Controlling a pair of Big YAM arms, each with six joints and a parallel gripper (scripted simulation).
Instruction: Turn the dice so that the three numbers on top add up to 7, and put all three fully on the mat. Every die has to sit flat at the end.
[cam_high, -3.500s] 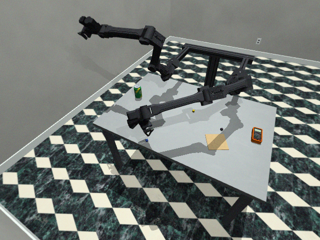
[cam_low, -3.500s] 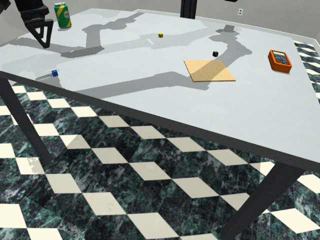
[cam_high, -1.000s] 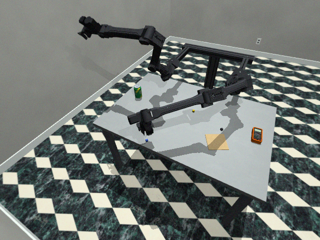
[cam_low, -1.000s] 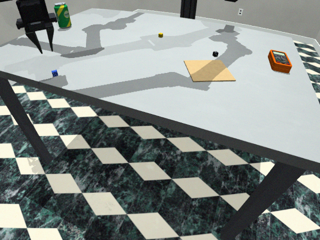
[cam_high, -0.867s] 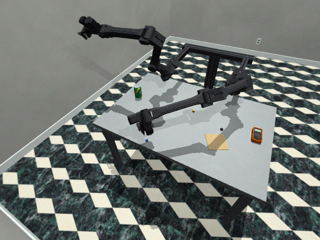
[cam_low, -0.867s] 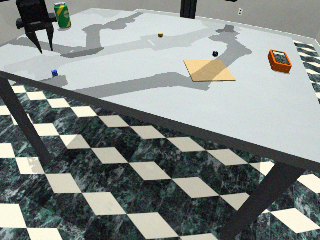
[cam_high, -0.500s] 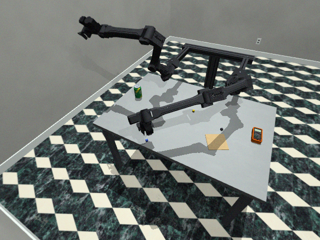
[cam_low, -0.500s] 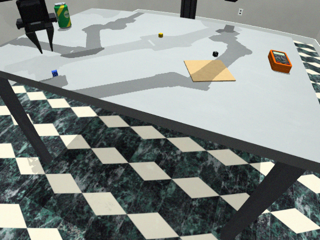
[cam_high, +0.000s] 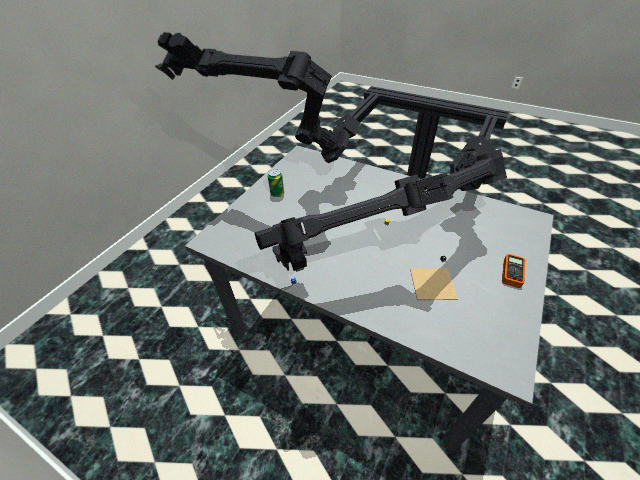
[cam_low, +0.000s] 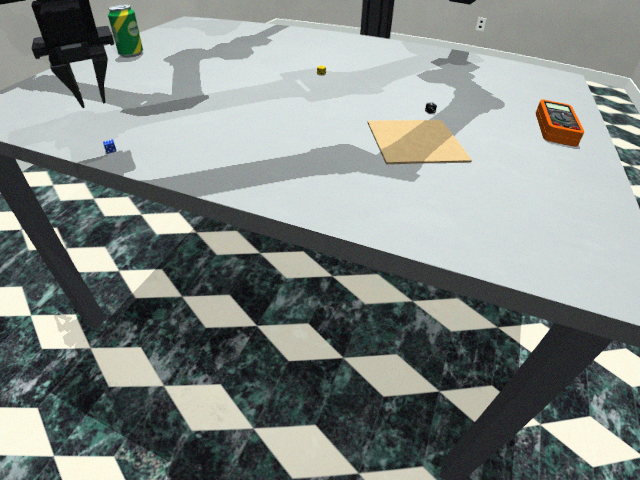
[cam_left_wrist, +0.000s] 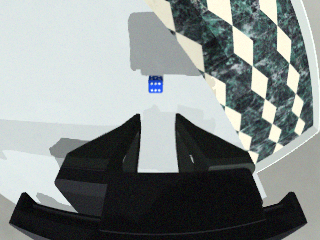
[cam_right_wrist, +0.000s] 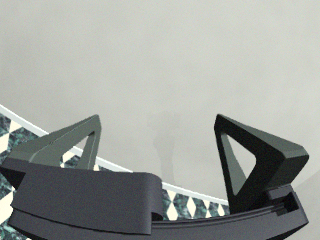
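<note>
The blue die is 8 cm below my left hand. Round my left hand: tan mat 47 cm to the left, 18 cm behind, 9 cm below; then black die 49 cm to the left, 31 cm behind, 8 cm below; then yellow die 43 cm behind, 24 cm to the left, 8 cm below.
</note>
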